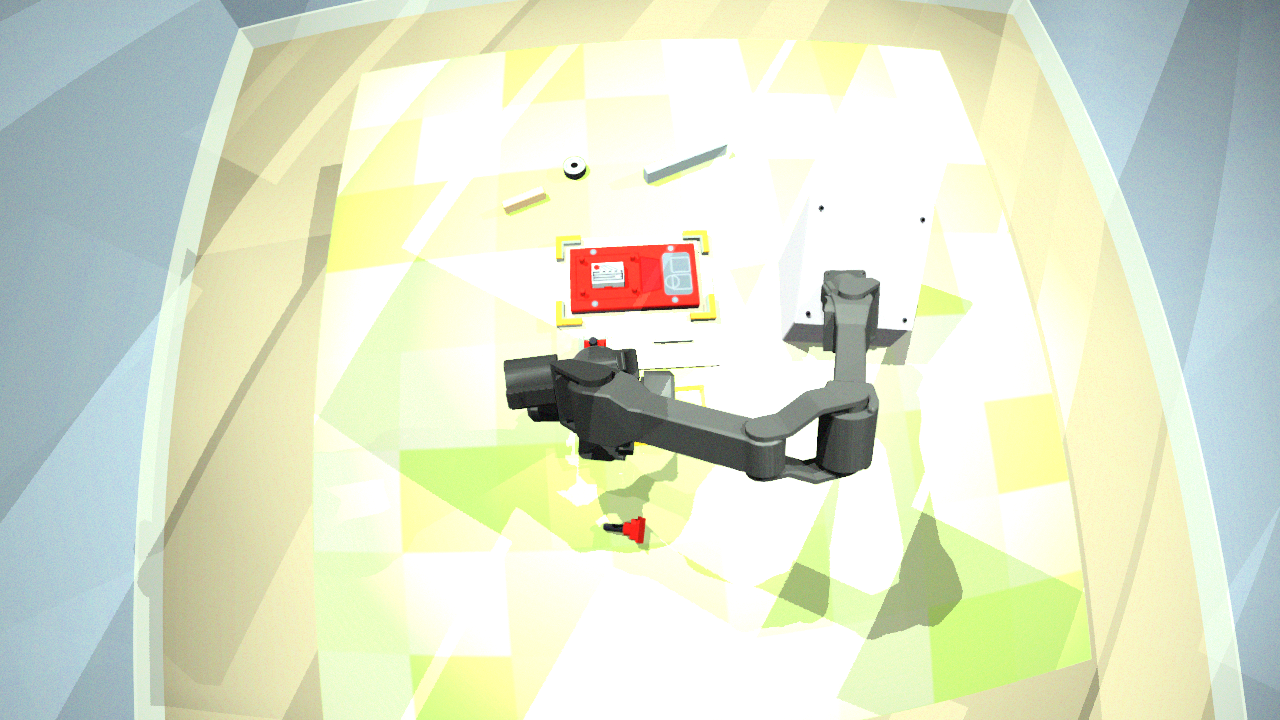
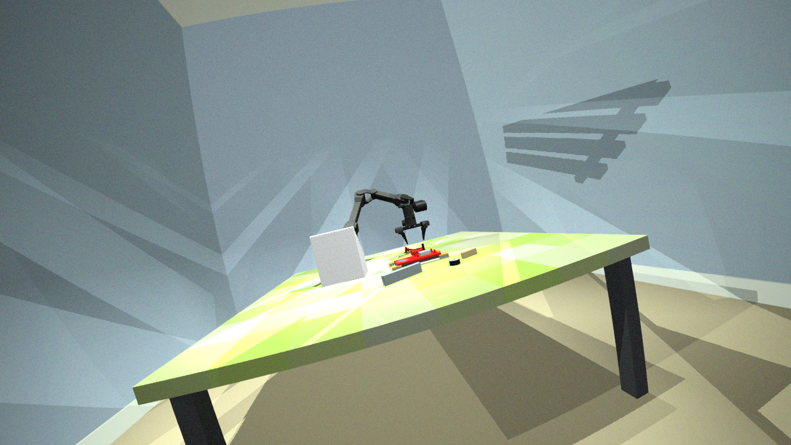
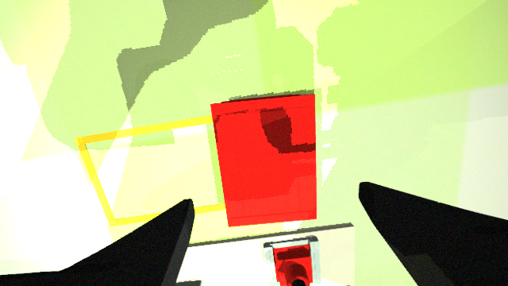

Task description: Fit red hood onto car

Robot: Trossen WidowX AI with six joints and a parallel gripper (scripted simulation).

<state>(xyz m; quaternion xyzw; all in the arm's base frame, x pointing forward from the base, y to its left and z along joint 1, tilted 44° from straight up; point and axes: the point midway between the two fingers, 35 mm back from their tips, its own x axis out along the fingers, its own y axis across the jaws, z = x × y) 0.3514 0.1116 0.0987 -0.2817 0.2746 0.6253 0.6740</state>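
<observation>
Now: gripper tip 5 cm above the red hood. Round my gripper tip: grey bar: 15 cm behind, 45 cm to the right, 5 cm below; then grey engine block: 1 cm behind, 22 cm to the right, 4 cm below; then wooden block: 14 cm ahead, 38 cm to the right, 5 cm below.
</observation>
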